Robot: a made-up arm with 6 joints. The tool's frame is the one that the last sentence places.
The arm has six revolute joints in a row. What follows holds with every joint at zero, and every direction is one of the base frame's. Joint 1 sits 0.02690 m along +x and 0.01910 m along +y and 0.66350 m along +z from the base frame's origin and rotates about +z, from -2.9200 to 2.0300 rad. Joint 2 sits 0.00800 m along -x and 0.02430 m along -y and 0.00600 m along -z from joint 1 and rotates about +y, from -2.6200 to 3.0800 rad. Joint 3 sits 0.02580 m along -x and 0.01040 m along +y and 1.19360 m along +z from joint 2 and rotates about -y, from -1.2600 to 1.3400 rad. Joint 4 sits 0.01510 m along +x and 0.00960 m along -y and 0.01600 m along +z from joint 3 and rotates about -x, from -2.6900 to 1.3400 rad. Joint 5 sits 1.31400 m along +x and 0.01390 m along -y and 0.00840 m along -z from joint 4 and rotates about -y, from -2.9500 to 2.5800 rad. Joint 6 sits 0.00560 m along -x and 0.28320 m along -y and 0.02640 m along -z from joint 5 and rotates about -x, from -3.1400 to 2.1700 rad. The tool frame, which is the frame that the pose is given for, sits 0.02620 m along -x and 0.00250 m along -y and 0.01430 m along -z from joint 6; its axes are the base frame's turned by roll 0.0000, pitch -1.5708 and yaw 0.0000 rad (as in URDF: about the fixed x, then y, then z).
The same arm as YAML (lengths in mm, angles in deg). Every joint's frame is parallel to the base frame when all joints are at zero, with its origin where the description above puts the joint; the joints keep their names.
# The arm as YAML. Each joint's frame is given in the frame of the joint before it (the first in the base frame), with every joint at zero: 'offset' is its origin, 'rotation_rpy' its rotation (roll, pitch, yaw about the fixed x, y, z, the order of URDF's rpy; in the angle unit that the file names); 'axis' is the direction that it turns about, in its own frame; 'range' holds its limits. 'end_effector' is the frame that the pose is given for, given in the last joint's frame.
length_unit: mm
angle_unit: deg
chain:
  - id: joint 1
    offset: [26.9, 19.1, 663.5]
    rotation_rpy: [0.0, 0.0, 0.0]
    axis: [0.0, 0.0, 1.0]
    range: [-167.3, 116.31]
  - id: joint 2
    offset: [-8.0, -24.3, -6.0]
    rotation_rpy: [0.0, 0.0, 0.0]
    axis: [0.0, 1.0, 0.0]
    range: [-150.11, 176.47]
  - id: joint 3
    offset: [-25.8, 10.4, 1193.6]
    rotation_rpy: [0.0, 0.0, 0.0]
    axis: [0.0, -1.0, 0.0]
    range: [-72.19, 76.78]
  - id: joint 4
    offset: [15.1, -9.6, 16.0]
    rotation_rpy: [0.0, 0.0, 0.0]
    axis: [-1.0, 0.0, 0.0]
    range: [-154.13, 76.78]
  - id: joint 5
    offset: [1314.0, -13.9, -8.4]
    rotation_rpy: [0.0, 0.0, 0.0]
    axis: [0.0, -1.0, 0.0]
    range: [-169.02, 147.82]
  - id: joint 6
    offset: [-5.6, -283.2, -26.4]
    rotation_rpy: [0.0, 0.0, 0.0]
    axis: [-1.0, 0.0, 0.0]
    range: [-179.91, 124.33]
end_effector:
  offset: [-26.2, -2.5, -14.3]
  rotation_rpy: [0.0, -90.0, 0.0]

